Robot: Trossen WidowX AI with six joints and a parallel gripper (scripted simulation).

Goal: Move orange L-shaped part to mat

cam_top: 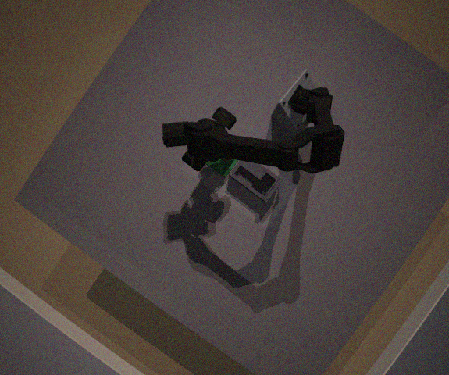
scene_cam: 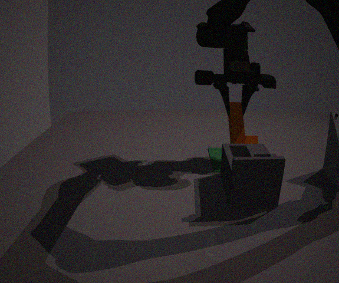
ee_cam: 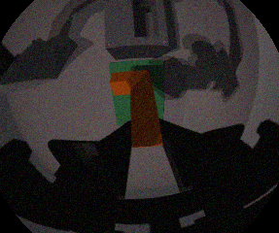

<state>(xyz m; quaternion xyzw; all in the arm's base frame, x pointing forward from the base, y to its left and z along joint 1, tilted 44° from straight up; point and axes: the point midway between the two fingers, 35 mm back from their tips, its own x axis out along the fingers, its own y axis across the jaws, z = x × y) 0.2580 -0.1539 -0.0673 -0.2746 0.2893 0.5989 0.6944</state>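
The orange L-shaped part is 3 cm to the left of my gripper tip, 3 cm below it and 1 cm behind it. From my gripper tip the other things lie so: green mat 11 cm below, 2 cm to the left.
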